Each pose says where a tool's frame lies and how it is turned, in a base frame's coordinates. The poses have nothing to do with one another.
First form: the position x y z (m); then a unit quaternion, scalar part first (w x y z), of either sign.
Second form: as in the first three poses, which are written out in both.
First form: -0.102 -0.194 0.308 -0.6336 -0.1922 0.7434 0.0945
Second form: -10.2 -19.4 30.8 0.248 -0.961 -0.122 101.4
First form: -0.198 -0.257 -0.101 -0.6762 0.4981 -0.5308 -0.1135
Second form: -19.8 -25.7 -10.1 -0.676 0.721 0.154 94.9
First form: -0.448 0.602 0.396 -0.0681 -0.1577 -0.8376 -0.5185
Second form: -44.8 60.2 39.6 0.158 0.840 0.520 172.2
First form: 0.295 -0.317 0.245 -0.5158 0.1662 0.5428 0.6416
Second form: 29.5 -31.7 24.5 -0.194 -0.634 -0.749 117.9
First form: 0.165 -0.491 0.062 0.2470 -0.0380 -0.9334 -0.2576
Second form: 16.5 -49.1 6.2 -0.039 -0.963 -0.266 151.4
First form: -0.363 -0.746 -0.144 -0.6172 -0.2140 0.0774 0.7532
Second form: -36.3 -74.6 -14.4 0.272 -0.098 -0.957 103.8
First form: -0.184 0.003 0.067 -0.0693 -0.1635 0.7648 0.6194
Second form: -18.4 0.3 6.7 0.164 -0.767 -0.621 172.1
